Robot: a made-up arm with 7 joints. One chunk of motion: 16 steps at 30 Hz.
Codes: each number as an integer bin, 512 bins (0 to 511) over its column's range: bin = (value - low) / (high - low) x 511, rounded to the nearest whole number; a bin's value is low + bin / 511 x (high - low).
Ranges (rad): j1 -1.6..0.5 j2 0..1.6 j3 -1.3..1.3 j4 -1.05..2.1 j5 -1.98..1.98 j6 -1.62..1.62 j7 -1.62..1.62
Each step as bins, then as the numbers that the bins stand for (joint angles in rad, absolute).
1 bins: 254 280 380 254 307 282 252
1 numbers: -0.5562 0.8767 0.6335 0.5158 0.3991 0.1680 -0.0222
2 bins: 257 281 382 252 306 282 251
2 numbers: -0.5438 0.8798 0.6436 0.5034 0.3914 0.1680 -0.0285
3 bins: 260 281 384 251 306 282 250
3 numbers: -0.5315 0.8798 0.6538 0.4973 0.3914 0.1680 -0.0349
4 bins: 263 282 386 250 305 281 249
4 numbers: -0.5192 0.8830 0.6640 0.4911 0.3836 0.1617 -0.0412
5 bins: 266 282 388 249 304 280 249
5 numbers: -0.5068 0.8830 0.6742 0.4849 0.3759 0.1553 -0.0412
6 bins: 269 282 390 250 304 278 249
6 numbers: -0.4945 0.8830 0.6843 0.4911 0.3759 0.1427 -0.0412
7 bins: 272 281 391 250 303 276 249
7 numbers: -0.4822 0.8798 0.6894 0.4911 0.3681 0.1300 -0.0412
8 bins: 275 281 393 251 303 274 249
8 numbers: -0.4699 0.8798 0.6996 0.4973 0.3681 0.1173 -0.0412
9 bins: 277 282 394 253 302 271 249
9 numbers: -0.4616 0.8830 0.7047 0.5096 0.3604 0.0983 -0.0412
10 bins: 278 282 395 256 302 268 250
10 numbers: -0.4575 0.8830 0.7098 0.5281 0.3604 0.0793 -0.0349
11 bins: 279 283 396 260 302 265 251
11 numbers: -0.4534 0.8861 0.7149 0.5527 0.3604 0.0602 -0.0285
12 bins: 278 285 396 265 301 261 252
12 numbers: -0.4575 0.8924 0.7149 0.5836 0.3526 0.0349 -0.0222
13 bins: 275 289 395 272 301 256 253
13 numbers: -0.4699 0.9049 0.7098 0.6267 0.3526 0.0032 -0.0159
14 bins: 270 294 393 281 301 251 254
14 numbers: -0.4904 0.9205 0.6996 0.6822 0.3526 -0.0285 -0.0095
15 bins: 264 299 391 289 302 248 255
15 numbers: -0.5151 0.9362 0.6894 0.7315 0.3604 -0.0476 -0.0032
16 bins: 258 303 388 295 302 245 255
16 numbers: -0.5397 0.9487 0.6742 0.7685 0.3604 -0.0666 -0.0032
